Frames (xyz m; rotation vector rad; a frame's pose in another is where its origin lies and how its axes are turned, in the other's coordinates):
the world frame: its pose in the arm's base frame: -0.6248 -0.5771 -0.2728 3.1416 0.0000 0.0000
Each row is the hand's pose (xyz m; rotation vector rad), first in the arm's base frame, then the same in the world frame.
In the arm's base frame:
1: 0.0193 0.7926 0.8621 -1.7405 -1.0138 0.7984
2: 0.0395 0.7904 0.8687 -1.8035 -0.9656 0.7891
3: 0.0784 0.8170 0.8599 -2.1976 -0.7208 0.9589
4: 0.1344 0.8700 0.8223 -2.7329 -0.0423 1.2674
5: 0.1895 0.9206 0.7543 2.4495 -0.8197 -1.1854
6: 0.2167 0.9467 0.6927 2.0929 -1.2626 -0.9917
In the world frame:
1: 0.6441 -1.3697 -1.1349 1.0394 -0.7225 -0.9174
2: 0.6643 -1.3675 -1.1415 1.0054 -0.7045 -0.8620
3: 0.7032 -1.3941 -1.1327 0.6644 -0.7706 -0.5793
4: 0.7592 -1.4471 -1.0951 0.1329 -0.8672 -0.0289
5: 0.8143 -1.4977 -1.0271 -0.3141 -0.8680 0.6003
6: 0.8415 -1.5238 -0.9655 -0.5410 -0.7902 1.0061

